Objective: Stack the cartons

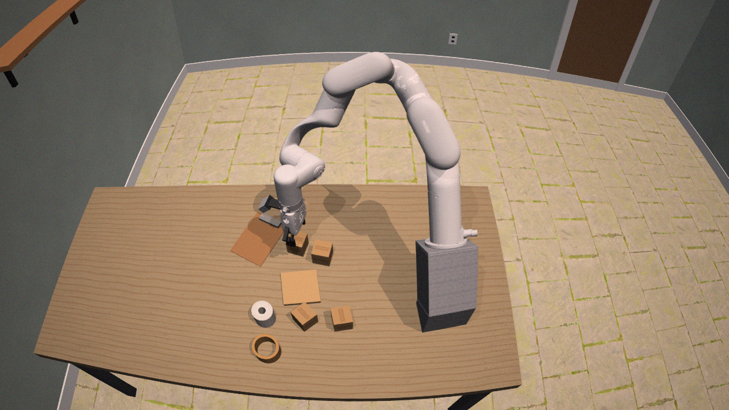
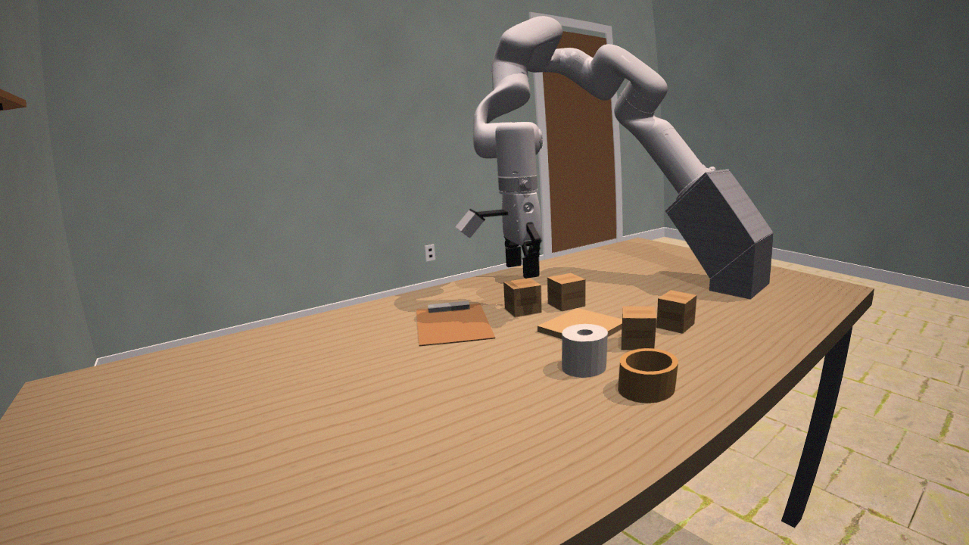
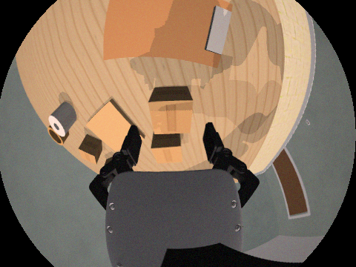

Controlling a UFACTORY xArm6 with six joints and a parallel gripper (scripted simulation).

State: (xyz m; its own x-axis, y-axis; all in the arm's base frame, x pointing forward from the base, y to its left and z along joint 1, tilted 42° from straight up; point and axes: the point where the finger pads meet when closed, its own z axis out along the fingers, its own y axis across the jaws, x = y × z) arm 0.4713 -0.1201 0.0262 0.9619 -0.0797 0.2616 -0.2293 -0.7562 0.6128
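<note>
The square wooden board is 20 mm behind my hand, 160 mm to the left of it and 90 mm below it. The rest, counted from my hand: white roll 80 mm ahead, 280 mm to the left, 60 mm below; then brown ring 60 mm ahead, 400 mm to the left, 70 mm below.
</note>
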